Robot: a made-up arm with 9 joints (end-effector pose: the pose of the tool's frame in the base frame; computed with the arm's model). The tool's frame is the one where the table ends.
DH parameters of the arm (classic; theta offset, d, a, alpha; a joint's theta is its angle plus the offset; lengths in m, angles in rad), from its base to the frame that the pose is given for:
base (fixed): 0 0.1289 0 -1.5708
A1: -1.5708 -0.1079 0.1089 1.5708
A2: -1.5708 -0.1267 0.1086 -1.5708
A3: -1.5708 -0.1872 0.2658 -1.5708
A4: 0 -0.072 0.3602 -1.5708
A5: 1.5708 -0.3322 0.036 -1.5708
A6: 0 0.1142 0.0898 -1.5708
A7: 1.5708 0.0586 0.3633 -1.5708
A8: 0 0.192 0.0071 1.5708
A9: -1.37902 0 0.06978 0
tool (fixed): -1.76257 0.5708 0 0
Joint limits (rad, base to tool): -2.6..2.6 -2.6..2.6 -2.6..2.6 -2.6..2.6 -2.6..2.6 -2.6..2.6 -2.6..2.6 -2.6..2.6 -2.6..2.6
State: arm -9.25 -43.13 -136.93 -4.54 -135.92 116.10 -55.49 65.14 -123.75
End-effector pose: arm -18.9 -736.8 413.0 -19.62 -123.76 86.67
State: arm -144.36 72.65 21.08 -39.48 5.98 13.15 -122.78 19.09 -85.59
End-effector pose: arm -120.4 699.2 424.8 -62.54 -7.75 52.08
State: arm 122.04 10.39 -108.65 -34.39 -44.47 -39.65 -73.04 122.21 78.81
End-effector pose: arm -455.9 881.1 -411.1 75.10 -85.41 -126.74
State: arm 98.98 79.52 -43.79 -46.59 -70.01 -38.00 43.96 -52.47 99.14
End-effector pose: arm -109.4 630.0 -216.8 -53.29 -90.13 -15.35
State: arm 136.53 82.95 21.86 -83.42 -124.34 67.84 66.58 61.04 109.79
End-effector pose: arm 441.0 -425.7 445.0 44.20 55.91 -56.63
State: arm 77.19 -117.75 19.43 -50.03 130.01 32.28 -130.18 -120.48 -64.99
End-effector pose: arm -101.9 1.2 164.1 -9.72 35.57 40.66
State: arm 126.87 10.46 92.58 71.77 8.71 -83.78 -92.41 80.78 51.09
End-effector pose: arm -388.2 -80.5 652.0 -62.02 -0.22 15.11
